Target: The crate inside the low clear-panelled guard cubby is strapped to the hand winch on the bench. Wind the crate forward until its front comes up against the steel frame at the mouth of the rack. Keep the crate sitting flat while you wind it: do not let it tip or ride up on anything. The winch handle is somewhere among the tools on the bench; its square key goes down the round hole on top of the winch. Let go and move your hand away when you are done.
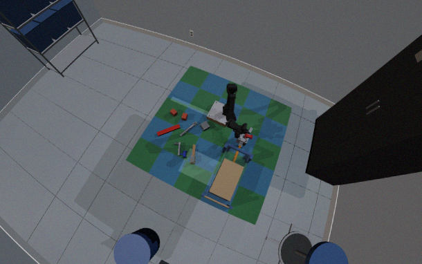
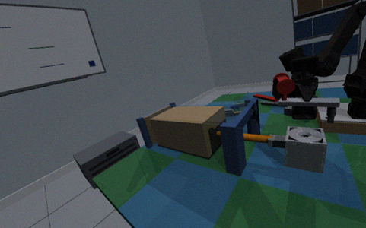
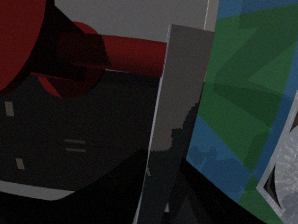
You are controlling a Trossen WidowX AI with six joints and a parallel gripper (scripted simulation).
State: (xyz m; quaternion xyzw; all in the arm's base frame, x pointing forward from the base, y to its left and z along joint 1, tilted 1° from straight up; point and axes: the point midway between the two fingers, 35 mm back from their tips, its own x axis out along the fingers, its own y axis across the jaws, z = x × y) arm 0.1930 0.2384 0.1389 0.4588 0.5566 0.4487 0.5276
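My gripper tip is 5 cm short of the red knob, 1 cm to the left of it and 4 cm below it. Also, from my gripper tip: grey crank arm 1 cm ahead, 1 cm to the right, 1 cm above; blue steel frame 16 cm ahead, 3 cm to the right, 8 cm below; grey winch 2 cm behind, 4 cm to the right, 16 cm below.
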